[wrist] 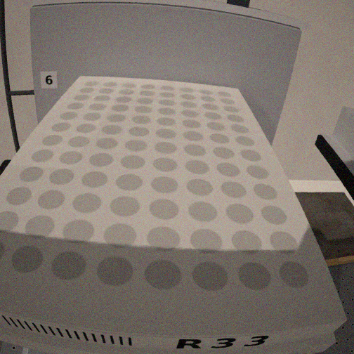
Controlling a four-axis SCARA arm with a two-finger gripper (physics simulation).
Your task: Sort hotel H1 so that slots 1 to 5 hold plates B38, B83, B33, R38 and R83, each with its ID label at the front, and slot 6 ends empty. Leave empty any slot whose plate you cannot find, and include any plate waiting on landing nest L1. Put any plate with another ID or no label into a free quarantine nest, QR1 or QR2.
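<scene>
A white plate with label R33 (165, 170) fills most of the wrist view. It lies level in the top of the hotel, with its barcode and ID at the front edge, low in the view. The hotel's grey back panel (165, 47) stands behind it, with a tag 6 (49, 80) at its left. A shadow edge crosses the front of the plate. My gripper is open with nothing between its fingers; a dark bar and grey part of it show at the right edge, and its other side is out of view. The slots below are hidden by this plate, and nest L1, QR1 and QR2 do not show.
A thin dark frame (10, 92) stands behind at the far left. At the right behind the plate are a dark floor area (327, 220) and a wooden edge (340, 260), with part of the perforated grey deck (346, 287) in front of it. A pale wall is behind.
</scene>
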